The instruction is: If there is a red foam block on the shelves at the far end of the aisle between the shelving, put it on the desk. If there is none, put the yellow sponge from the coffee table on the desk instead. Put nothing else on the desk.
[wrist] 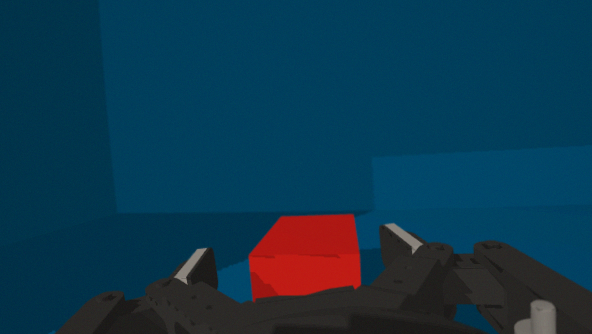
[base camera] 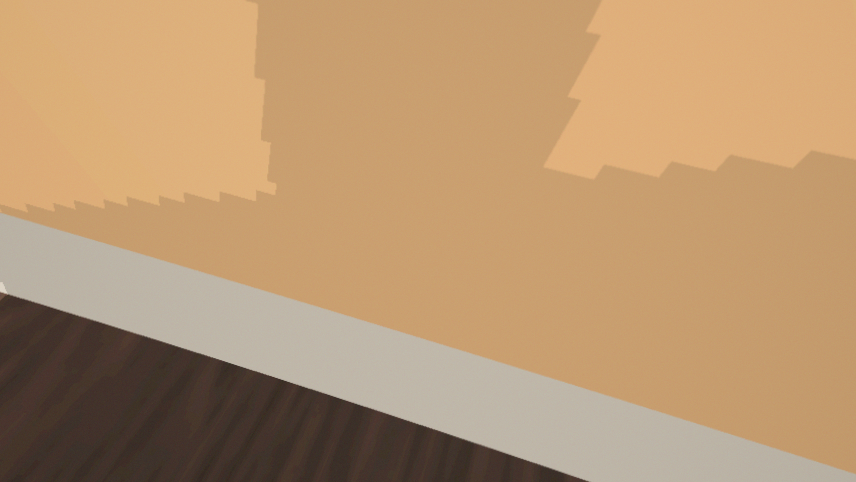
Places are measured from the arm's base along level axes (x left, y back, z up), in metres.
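Pixels of known places: gripper, fingertip midpoint: (wrist: 298,254).
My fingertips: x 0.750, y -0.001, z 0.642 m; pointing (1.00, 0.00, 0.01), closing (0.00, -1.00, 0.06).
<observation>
Behind a point stands the place of what it marks.
A red block (wrist: 306,260) @(y -0.005, x 0.757, z 0.636 m) sits on a blue shelf board (wrist: 475,227) @(y -0.204, x 0.916, z 0.594 m) in the lower middle of the wrist view. Its top and front face show; the bottom of its front face is hidden behind the gripper's body. My gripper (wrist: 298,254) @(y -0.001, x 0.750, z 0.642 m) is open, with one finger to the left of the block and the other to its right. Gaps show between the block and both fingers, the wider one on the left. The desk, the coffee table and the yellow sponge do not show in either view.
A blue back panel (wrist: 240,110) @(y 0.069, x 1.097, z 0.761 m) rises behind the block, and a blue side panel (wrist: 50,110) @(y 0.359, x 1.064, z 0.779 m) stands at the left. In the base camera view, an orange-tan wall (base camera: 419,179) @(y -0.266, x -0.003, z -0.185 m) with a pale baseboard (base camera: 359,347) @(y -0.260, x 0.023, z -0.318 m) meets a dark wooden floor (base camera: 149,407) @(y -0.251, x 0.168, z -0.397 m) at the lower left.
</observation>
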